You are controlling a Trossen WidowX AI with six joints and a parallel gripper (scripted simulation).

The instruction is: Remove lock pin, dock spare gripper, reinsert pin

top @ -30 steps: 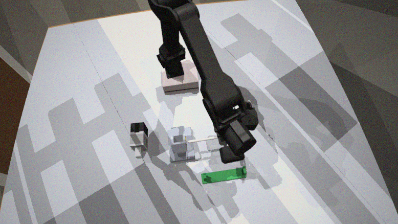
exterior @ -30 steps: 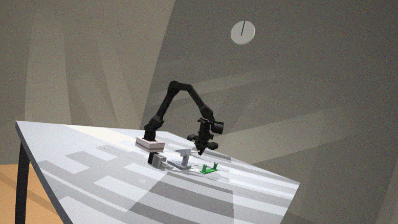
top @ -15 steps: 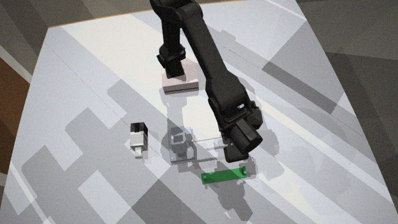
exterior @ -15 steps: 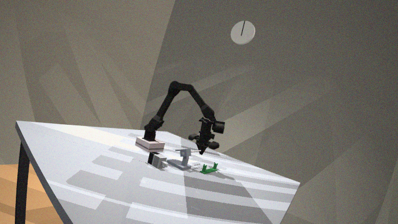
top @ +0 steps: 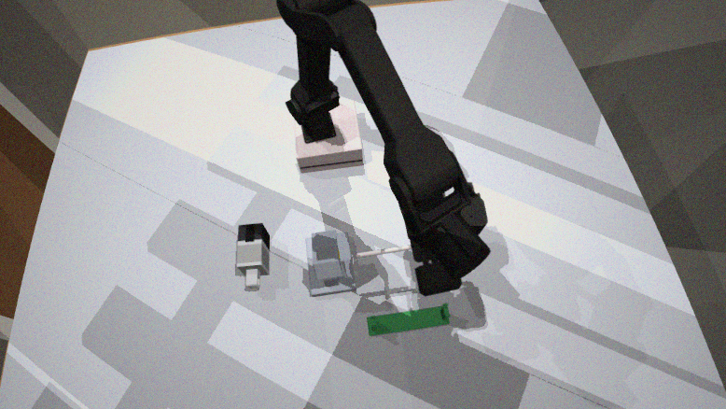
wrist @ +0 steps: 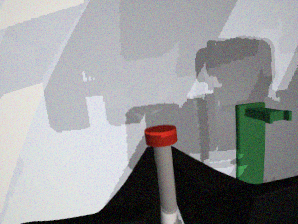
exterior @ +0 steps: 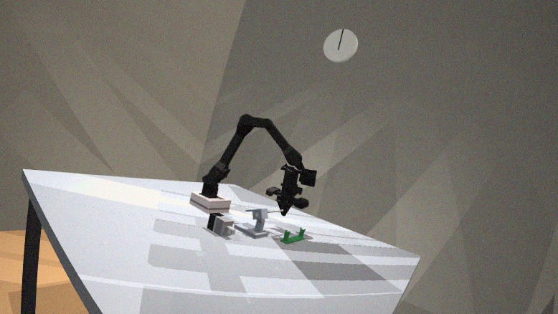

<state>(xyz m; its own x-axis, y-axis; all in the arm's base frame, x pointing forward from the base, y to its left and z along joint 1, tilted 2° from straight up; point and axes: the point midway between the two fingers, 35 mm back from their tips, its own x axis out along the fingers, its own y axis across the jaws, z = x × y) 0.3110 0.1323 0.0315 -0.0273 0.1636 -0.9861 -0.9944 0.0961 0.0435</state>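
The green cradle is 10 cm ahead of my gripper tip, 7 cm to the right of it and 4 cm below it. From my gripper tip the other things lie so: grey mount 17 cm to the right, 3 cm behind, 1 cm below; spare gripper 31 cm to the right, 8 cm behind, 4 cm below.
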